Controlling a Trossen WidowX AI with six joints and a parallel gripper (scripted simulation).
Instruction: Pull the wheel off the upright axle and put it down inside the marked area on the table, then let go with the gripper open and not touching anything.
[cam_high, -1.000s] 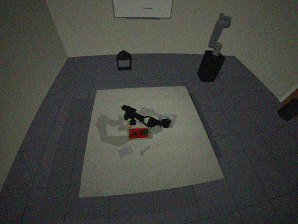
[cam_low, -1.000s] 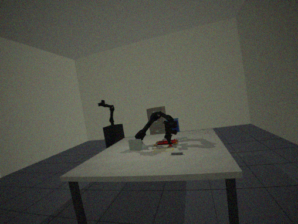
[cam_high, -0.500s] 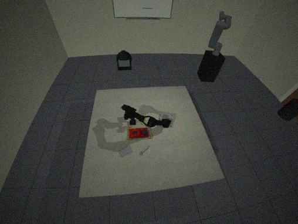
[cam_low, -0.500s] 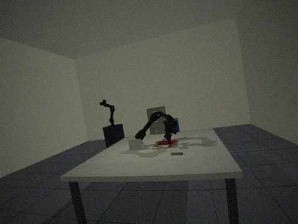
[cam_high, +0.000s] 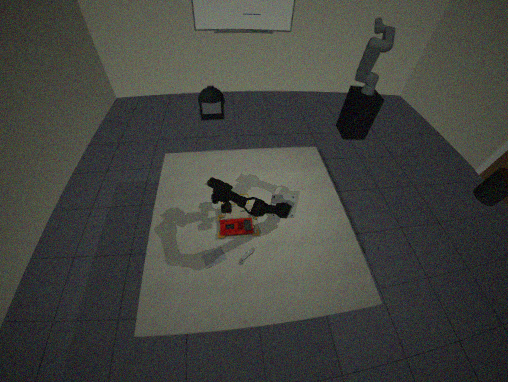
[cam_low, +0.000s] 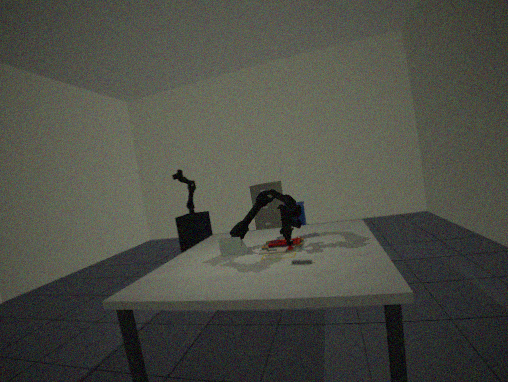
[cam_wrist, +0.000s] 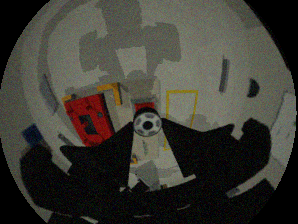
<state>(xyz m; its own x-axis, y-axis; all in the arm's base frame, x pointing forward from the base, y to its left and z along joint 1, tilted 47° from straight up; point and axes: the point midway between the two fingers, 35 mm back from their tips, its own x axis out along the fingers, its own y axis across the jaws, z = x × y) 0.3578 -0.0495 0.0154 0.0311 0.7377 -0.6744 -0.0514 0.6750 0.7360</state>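
The upright axle is 20 mm below my gripper tip. The rest, counted from my gripper tip: thin grey piece (230 mm to the right, 100 mm ahead, 40 mm below); then grey wheel (right at my gripper tip).
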